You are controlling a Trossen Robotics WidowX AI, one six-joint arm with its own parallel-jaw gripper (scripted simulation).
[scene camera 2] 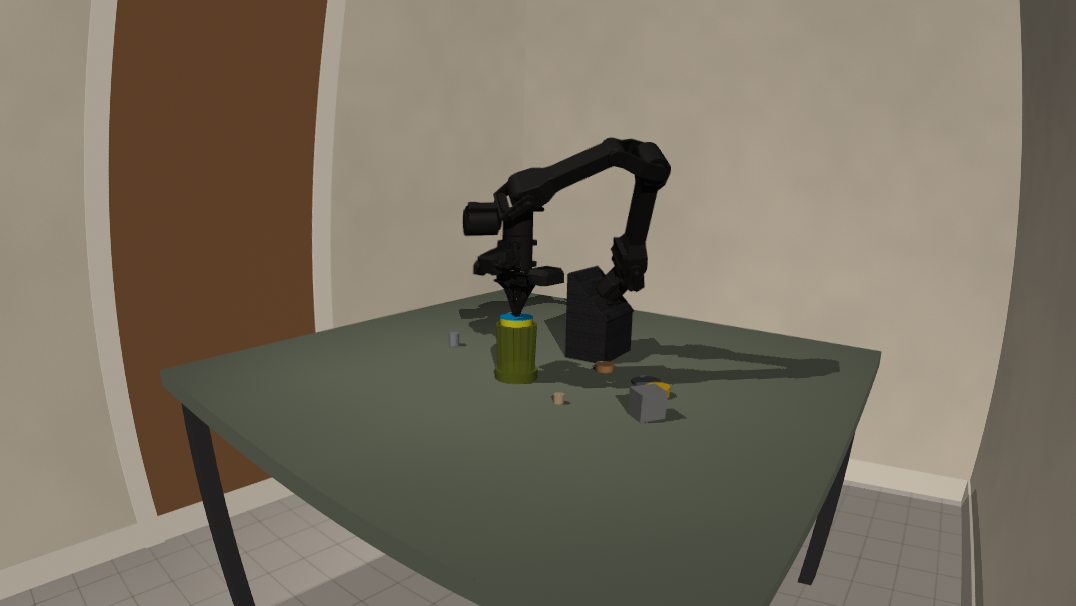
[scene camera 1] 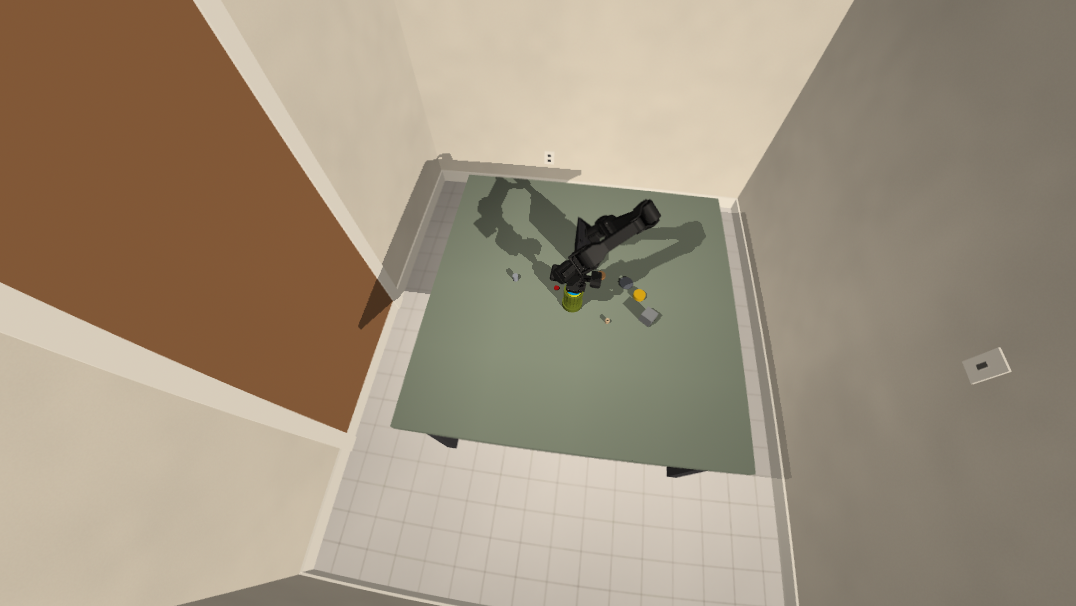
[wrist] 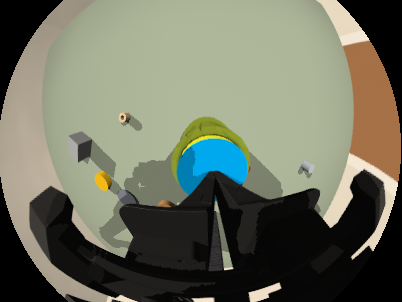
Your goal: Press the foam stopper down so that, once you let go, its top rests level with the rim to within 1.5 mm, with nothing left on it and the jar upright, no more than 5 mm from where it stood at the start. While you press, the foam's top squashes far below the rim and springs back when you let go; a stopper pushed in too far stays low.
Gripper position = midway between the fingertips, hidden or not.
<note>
In view: my gripper [scene camera 2: 516, 315], a grey cube [scene camera 2: 648, 402] and a blue foam stopper [wrist: 212, 152].
My gripper shows as well in the wrist view [wrist: 213, 175].
</note>
